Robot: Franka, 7 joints.
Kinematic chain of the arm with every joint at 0, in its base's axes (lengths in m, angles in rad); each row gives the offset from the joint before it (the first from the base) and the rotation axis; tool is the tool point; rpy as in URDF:
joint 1: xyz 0 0 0.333 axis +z
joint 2: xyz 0 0 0 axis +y
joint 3: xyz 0 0 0.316 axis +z
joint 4: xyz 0.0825 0 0 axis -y
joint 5: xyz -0.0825 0 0.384 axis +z
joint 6: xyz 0 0 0 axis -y
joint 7: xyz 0.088 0 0 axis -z
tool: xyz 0 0 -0.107 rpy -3.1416 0 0
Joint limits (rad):
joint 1: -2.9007..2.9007
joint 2: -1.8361..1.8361
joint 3: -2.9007..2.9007
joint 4: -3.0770..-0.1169
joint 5: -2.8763..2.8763
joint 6: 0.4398..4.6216
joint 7: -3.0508..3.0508
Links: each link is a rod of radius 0.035 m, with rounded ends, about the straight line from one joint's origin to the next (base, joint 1, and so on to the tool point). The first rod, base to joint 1, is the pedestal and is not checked.
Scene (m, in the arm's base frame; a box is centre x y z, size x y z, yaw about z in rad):
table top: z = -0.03
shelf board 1: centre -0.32 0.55 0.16 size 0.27 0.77 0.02 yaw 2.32
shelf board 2: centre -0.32 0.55 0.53 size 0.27 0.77 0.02 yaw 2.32
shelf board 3: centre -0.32 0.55 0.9 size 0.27 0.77 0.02 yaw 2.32
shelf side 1: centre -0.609 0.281 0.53 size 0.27 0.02 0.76 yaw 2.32
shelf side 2: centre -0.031 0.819 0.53 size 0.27 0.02 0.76 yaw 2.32
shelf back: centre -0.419 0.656 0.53 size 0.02 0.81 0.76 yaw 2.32
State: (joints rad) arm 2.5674 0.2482 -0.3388 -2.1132 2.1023 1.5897 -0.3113
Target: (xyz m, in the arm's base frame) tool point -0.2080 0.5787 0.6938
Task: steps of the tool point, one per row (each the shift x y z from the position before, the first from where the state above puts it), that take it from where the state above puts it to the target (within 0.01 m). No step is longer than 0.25 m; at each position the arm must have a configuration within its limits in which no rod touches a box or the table.
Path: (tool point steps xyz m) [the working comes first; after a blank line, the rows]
Joints at the target: 2.3253 0.0982 -0.5709 -1.6602 2.2204 1.6649 -0.3113
Straight joint move there: touches shelf board 2.

1: 0.0616 -0.0474 0.0073
2: 0.0562 -0.0607 -0.0004
3: 0.0496 -0.0717 -0.0069
4: 0.0741 0.1310 0.1509
5: 0.1532 0.0480 0.1648
6: -0.0388 0.0674 0.0118
7: -0.0555 0.0602 0.0007
8: -0.0706 0.0496 -0.0125

